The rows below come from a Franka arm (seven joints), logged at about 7 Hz.
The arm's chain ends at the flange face. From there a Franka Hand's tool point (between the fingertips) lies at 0.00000 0.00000 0.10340 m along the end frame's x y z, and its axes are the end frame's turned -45 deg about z.
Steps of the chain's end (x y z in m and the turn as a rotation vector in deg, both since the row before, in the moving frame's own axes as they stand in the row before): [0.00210 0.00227 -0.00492 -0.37 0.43 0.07]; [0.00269 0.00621 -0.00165 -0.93 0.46 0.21]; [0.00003 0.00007 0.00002 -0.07 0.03 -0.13]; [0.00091 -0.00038 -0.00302 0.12 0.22 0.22]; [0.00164 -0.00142 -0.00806 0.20 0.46 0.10]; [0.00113 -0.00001 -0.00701 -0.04 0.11 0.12]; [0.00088 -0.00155 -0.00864 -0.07 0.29 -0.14]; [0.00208 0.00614 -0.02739 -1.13 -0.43 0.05]
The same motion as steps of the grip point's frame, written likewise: [-0.00004 0.00411 -0.00493 -0.57 0.04 0.07]; [-0.00309 0.00807 -0.00167 -0.98 -0.33 0.21]; [-0.00008 0.00020 0.00002 -0.07 -0.03 -0.13]; [0.00135 0.00050 -0.00302 -0.07 0.24 0.22]; [0.00301 0.00049 -0.00806 -0.18 0.47 0.10]; [0.00090 0.00098 -0.00701 -0.11 0.05 0.12]; [0.00200 -0.00001 -0.00864 -0.25 0.16 -0.14]; [-0.00486 0.00670 -0.02741 -0.49 -1.10 0.05]
